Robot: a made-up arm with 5 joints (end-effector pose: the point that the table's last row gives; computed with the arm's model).
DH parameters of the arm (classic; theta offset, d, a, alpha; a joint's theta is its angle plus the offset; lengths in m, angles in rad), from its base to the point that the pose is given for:
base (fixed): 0 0 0.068 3.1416
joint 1: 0 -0.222 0.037 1.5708
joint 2: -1.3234 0 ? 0
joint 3: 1.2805 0 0.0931 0
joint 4: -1.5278 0.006 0 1.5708
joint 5: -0.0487 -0.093 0 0
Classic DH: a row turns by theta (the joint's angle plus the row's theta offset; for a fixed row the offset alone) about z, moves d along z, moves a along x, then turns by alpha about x.
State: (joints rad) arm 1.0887 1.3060 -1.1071 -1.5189 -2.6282
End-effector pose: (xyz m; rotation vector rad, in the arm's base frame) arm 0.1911 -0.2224 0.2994 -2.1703 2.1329 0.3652
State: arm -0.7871 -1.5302 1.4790 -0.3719 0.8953
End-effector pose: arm 0.1461 0.0868 0.2979 -0.0640 -2.1520 1.0146
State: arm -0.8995 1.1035 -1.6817 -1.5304 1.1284
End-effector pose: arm 0.1658 0.1327 0.3783 0.2498 2.7650 0.6393
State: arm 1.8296 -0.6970 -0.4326 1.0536 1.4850
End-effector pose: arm 0.0427 -0.1190 0.4068 -1.6520 0.1028 -0.2997
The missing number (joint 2, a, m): 0.1021
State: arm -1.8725 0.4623 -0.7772 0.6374 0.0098
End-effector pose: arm -0.0206 0.2646 0.3026 1.1574 -0.8177 1.5619
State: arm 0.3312 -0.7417 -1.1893 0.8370 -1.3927
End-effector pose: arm 0.0650 0.0074 0.4801 1.4718 -2.3734 -0.5259
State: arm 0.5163 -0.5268 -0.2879 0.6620 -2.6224
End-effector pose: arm 0.2116 -0.0746 0.4047 -2.0802 1.1186 2.0259
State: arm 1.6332 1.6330 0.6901 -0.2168 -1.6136
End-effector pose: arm 0.0724 -0.0265 0.0403 0.0115 -0.7941 2.8859
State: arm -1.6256 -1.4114 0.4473 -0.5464 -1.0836
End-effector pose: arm 0.0621 -0.0017 0.4339 3.0264 -0.5878 0.0227
